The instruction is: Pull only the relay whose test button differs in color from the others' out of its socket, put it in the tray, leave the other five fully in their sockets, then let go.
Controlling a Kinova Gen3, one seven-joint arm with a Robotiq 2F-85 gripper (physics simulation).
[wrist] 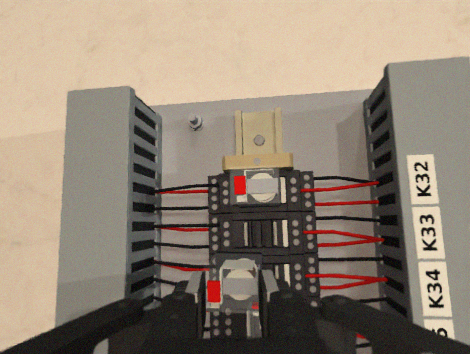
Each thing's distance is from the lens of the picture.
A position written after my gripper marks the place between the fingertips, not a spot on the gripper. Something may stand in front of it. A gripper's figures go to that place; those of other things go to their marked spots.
my gripper (232, 289): 18 cm
relay (231, 278): 16 cm
relay (250, 186): 18 cm
tan end stop (285, 160): 21 cm
